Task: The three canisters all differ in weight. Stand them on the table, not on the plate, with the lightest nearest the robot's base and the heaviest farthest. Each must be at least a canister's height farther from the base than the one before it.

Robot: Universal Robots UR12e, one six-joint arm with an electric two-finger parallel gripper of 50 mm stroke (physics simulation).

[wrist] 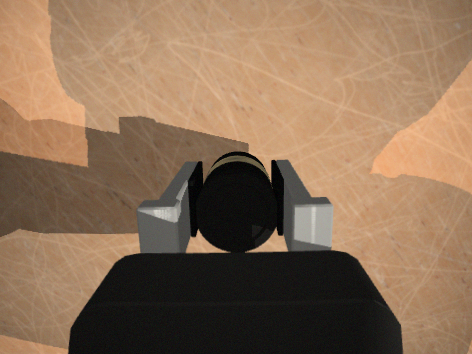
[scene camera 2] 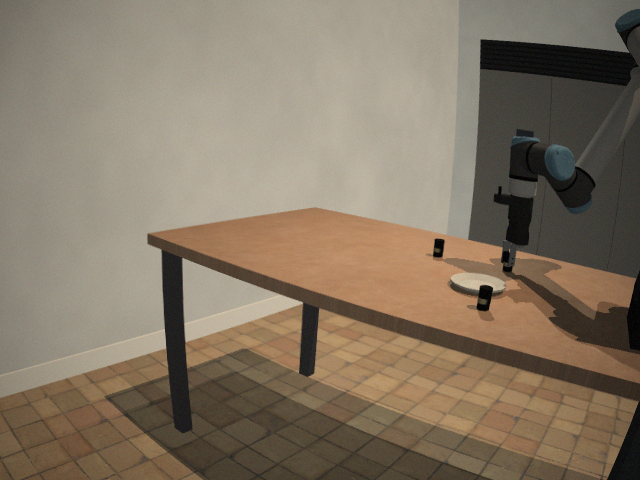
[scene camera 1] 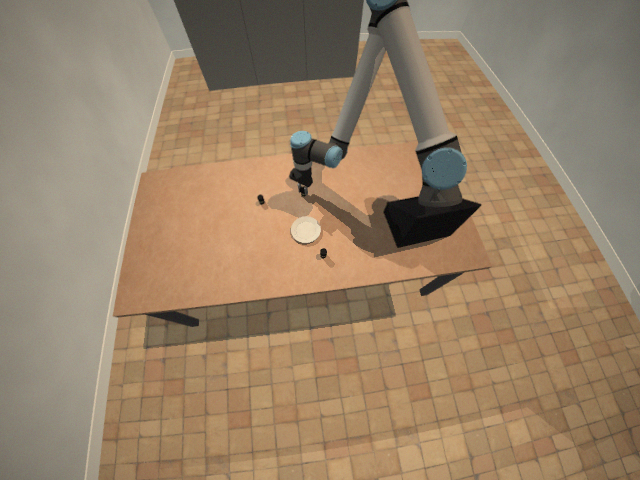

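Where they show: gripper, between the fingertips: (wrist: 237,184) (scene camera 2: 507,264) (scene camera 1: 303,192); arm's base, origin of its link: (scene camera 1: 439,201).
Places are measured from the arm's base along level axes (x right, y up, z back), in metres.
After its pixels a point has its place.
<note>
My gripper (scene camera 1: 303,191) @(x 0.291, y -0.171, z -0.595 m) (scene camera 2: 508,258) @(x 0.291, y -0.171, z -0.595 m) (wrist: 237,184) @(x 0.291, y -0.171, z -0.595 m) is shut on a black canister (scene camera 2: 507,268) @(x 0.279, y -0.180, z -0.590 m) (wrist: 237,205) @(x 0.292, y -0.141, z -0.595 m) with a pale gold band. It holds the canister upright at or very close to the table top, behind the plate in the second scene view; whether it touches the table I cannot tell. A second black canister (scene camera 1: 261,199) @(x 0.276, y -0.145, z -0.819 m) (scene camera 2: 438,248) @(x 0.277, y -0.165, z -0.820 m) stands upright on the table, farther from the base. A third black canister (scene camera 1: 323,253) @(x -0.088, y -0.142, z -0.565 m) (scene camera 2: 484,298) @(x -0.093, y -0.163, z -0.559 m) stands upright on the table beside the plate, at its near side in the second scene view. Their weights cannot be seen.
The white plate (scene camera 1: 306,230) @(x 0.070, y -0.187, z -0.619 m) (scene camera 2: 477,283) @(x 0.088, y -0.187, z -0.629 m) lies on the wooden table (scene camera 1: 206,232) @(x 0.168, y -0.192, z -1.129 m) (scene camera 2: 310,258) @(x -0.014, y -0.192, z -1.072 m) between the held canister and the third one. The robot's black base mount (scene camera 1: 429,222) @(x -0.113, y 0.039, z -0.115 m) is at the right end of the table in the first scene view. A grey cabinet (scene camera 1: 279,41) stands behind the table.
</note>
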